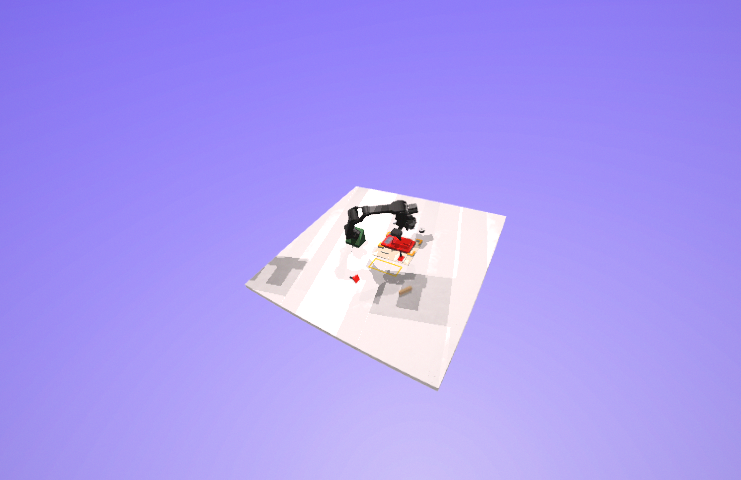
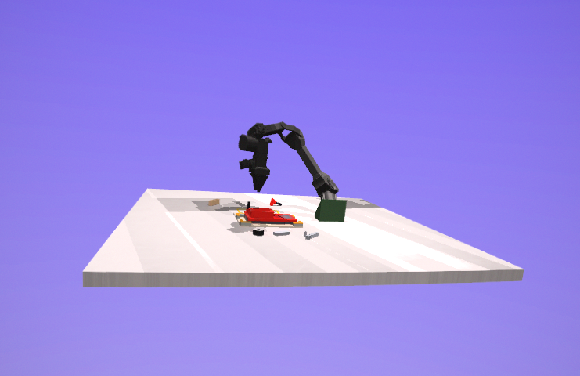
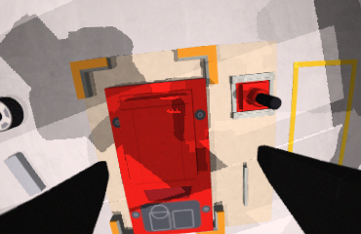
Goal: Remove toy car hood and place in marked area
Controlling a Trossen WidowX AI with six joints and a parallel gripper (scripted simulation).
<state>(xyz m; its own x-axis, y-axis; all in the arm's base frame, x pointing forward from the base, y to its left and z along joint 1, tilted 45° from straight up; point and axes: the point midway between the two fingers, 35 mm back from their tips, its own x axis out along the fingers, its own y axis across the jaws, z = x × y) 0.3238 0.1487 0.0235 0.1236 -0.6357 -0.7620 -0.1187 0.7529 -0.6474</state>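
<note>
Right now the red hood is 80 mm below my gripper tip, 20 mm to the left of it and 20 mm behind it. The rest, counted from my gripper tip: tan block: 280 mm to the right, 190 mm ahead, 110 mm below; then tan base plate: 110 mm below, 50 mm behind; then black wheel: 220 mm to the left, 110 mm below, 10 mm behind.
</note>
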